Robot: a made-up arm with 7 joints.
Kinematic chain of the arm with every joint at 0, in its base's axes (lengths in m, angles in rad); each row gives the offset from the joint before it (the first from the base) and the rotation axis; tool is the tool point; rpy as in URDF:
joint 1: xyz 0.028 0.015 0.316 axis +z
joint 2: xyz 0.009 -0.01 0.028 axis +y
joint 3: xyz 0 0.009 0.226 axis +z
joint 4: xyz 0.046 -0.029 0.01 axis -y
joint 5: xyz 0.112 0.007 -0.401 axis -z
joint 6: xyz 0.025 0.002 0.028 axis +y
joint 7: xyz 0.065 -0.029 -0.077 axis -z
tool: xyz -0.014 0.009 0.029 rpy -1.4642 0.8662 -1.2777
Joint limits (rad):
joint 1: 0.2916..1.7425
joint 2: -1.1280..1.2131
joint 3: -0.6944..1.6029
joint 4: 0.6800..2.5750
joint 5: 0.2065..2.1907
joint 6: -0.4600..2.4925
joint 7: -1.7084..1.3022
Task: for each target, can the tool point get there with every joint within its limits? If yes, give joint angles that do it. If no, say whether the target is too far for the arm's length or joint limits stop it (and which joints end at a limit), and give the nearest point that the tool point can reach.
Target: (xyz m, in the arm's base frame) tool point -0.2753 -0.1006 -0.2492
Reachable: no: joint limits stop it (at a limit: joint 1, joint 2, joint 4, joint 7) | nearest point -0.2049 0.0704 -0.0160 | short by 0.298 m
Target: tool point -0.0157 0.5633 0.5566
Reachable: yes | joints 1.2684 0.3454 0.4659 1.6878 1.5303 1.6676 -0.4592
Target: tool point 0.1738 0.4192 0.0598
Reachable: yes | joints 0.5869 1.0142 0.7642 1.0520 1.2562 0.0979 0.8997
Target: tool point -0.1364 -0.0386 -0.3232
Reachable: no: joint limits stop it (at a limit: joint 1, joint 2, joint 4, joint 7) | nearest point -0.1076 0.1126 -0.0633 | short by 0.302 m
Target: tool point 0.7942 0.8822 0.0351
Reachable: no: too far | nearest point 0.4895 0.5374 0.2110 | short by 0.493 m
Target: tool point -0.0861 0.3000 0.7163
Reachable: yes | joints 0.5516 -0.8949 0.7735 1.3043 0.8630 2.1330 -0.2720
